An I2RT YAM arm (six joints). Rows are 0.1 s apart.
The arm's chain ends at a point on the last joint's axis. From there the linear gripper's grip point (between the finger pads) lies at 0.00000 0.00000 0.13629 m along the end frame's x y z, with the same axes.
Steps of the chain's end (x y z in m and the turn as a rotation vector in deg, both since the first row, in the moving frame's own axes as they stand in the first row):
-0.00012 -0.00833 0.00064 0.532 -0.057 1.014
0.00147 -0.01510 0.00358 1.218 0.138 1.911
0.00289 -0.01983 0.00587 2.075 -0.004 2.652
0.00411 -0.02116 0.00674 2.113 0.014 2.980
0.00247 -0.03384 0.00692 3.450 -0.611 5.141
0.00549 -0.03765 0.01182 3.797 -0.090 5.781
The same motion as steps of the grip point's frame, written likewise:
-0.00024 -0.00960 0.00063 0.532 -0.057 1.014
0.00185 -0.01799 0.00355 1.218 0.138 1.911
0.00299 -0.02476 0.00578 2.075 -0.004 2.652
0.00427 -0.02618 0.00665 2.113 0.014 2.980
0.00139 -0.04210 0.00667 3.450 -0.611 5.141
0.00573 -0.04667 0.01152 3.797 -0.090 5.781

